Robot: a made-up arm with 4 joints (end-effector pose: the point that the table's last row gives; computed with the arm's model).
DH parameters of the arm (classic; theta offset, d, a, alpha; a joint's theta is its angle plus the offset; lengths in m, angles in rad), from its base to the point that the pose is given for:
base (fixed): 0 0 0 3.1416
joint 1: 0 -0.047 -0.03 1.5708
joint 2: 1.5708 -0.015 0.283 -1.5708
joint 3: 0 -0.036 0.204 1.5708
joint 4: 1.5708 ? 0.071 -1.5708
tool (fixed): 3.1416 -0.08 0 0
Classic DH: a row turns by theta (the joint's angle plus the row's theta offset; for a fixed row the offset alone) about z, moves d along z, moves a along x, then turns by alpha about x.
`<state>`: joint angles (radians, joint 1 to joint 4).
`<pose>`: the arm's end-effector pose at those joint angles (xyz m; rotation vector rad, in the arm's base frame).
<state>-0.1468 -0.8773 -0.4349 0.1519</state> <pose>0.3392 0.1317 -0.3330 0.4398 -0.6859 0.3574</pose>
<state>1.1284 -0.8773 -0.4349 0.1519</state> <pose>0.2248 -0.2861 -0.3330 -0.0564 -0.8347 -0.8459</pose>
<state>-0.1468 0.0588 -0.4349 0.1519</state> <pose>-0.1185 0.0641 -0.4882 0.4193 0.2390 0.1642</pose>
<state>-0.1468 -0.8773 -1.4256 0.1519</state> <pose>0.1653 0.2786 -0.2080 1.3178 -0.5069 0.8365</pose>
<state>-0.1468 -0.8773 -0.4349 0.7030</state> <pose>0.2908 0.1019 -0.3203 0.3197 -0.1493 0.4546</pose>
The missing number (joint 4, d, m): -0.021
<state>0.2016 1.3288 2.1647 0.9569</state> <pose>-0.2288 -0.1190 0.0773 -2.2810 1.4237 0.3971</pose>
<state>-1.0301 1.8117 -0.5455 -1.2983</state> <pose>-0.4020 -0.4373 0.0858 -0.2380 0.4381 0.4575</pose>
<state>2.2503 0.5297 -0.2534 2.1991</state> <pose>0.1259 0.1723 -0.2915 2.5902 0.9705 -0.4060</pose>
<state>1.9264 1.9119 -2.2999 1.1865</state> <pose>0.1808 0.1294 0.1705 -2.2270 1.2656 0.5202</pose>
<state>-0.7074 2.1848 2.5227 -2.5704</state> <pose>-0.0987 -0.2152 0.0073 2.0238 0.5580 2.1949</pose>
